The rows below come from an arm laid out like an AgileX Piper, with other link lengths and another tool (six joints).
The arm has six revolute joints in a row. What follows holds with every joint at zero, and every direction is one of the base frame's. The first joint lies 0.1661 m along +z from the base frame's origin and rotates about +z. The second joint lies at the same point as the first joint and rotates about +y. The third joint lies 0.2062 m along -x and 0.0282 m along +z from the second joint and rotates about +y. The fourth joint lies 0.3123 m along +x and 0.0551 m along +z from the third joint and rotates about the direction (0.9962, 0, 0.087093). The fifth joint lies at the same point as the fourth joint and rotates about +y. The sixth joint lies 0.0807 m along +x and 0.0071 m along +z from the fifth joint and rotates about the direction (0.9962, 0, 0.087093). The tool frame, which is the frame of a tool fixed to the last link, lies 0.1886 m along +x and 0.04 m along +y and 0.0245 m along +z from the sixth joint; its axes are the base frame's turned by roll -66.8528, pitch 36.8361 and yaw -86.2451 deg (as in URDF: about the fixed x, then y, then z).
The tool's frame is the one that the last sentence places.
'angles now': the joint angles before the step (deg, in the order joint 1, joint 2, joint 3, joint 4, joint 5, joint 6). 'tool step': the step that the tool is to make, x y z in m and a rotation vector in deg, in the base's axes. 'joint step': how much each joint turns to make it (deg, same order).
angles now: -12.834, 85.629, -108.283, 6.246, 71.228, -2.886
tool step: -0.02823, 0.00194, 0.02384, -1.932, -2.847, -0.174
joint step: 0.000, -7.761, 4.667, -1.018, -0.065, -0.493
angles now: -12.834, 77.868, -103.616, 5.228, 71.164, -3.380
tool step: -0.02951, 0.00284, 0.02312, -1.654, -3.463, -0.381
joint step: 0.000, -8.158, 4.875, -0.858, -0.448, -0.178
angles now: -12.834, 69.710, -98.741, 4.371, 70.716, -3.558
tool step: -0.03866, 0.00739, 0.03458, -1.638, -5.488, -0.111
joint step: 0.001, -9.624, 4.088, -0.317, -0.169, -0.159
